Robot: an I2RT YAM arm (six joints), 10 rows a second.
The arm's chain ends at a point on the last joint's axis. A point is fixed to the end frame.
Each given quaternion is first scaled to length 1.
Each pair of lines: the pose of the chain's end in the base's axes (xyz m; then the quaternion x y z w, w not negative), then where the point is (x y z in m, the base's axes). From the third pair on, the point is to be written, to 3 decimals.
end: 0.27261, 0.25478, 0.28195, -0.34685, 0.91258, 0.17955, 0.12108
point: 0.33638 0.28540 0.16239
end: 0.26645, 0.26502, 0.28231, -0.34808, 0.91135, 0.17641, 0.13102
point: 0.33276 0.29572 0.16416
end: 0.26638, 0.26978, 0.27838, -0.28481, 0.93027, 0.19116, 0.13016
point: 0.332 0.297 0.159
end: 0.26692, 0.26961, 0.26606, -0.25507, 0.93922, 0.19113, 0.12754
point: 0.331 0.293 0.145
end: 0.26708, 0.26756, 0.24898, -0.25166, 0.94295, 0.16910, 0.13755
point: 0.335 0.285 0.129
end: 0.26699, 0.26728, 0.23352, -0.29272, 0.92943, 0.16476, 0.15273
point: 0.339 0.290 0.117
